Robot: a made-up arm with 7 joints.
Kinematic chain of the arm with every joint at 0, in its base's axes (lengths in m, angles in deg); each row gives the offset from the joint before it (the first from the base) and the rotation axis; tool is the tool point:
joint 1: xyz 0 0 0.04 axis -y
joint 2: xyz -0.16 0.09 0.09 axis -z
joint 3: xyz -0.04 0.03 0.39 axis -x
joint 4: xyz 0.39 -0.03 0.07 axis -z
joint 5: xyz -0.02 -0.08 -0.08 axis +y
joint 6: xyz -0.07 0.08 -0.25 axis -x
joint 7: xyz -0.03 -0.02 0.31 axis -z
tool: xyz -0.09 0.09 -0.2
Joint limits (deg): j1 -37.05..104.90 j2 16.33..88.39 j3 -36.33..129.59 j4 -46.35..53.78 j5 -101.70..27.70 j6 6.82..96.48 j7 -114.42..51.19
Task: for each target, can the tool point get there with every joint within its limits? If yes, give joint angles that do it. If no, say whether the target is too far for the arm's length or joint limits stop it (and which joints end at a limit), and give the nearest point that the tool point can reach.
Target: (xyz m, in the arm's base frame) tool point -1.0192 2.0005 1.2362
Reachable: no: too far | nearest point -0.3529 0.4007 0.4542 | short by 1.901 m
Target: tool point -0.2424 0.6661 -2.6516
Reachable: no: too far | nearest point -0.4033 -0.0711 -0.5786 | short by 2.206 m
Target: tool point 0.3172 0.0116 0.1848
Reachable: yes | joints -19.02 39.83 -18.36 -27.03 -66.68 41.02 -19.23
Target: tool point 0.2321 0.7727 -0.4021
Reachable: no: joint limits stop it (at a limit: joint 1, joint 2, joint 6) | nearest point 0.3602 0.3084 0.0360 | short by 0.651 m
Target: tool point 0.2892 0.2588 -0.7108
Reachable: no: joint limits stop it (at a limit: joint 1, joint 2, joint 4, joint 6) | nearest point -0.1413 -0.0205 -0.4067 | short by 0.597 m
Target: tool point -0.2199 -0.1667 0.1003
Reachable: yes | joints 50.24 36.65 79.08 37.78 10.32 78.77 -12.34
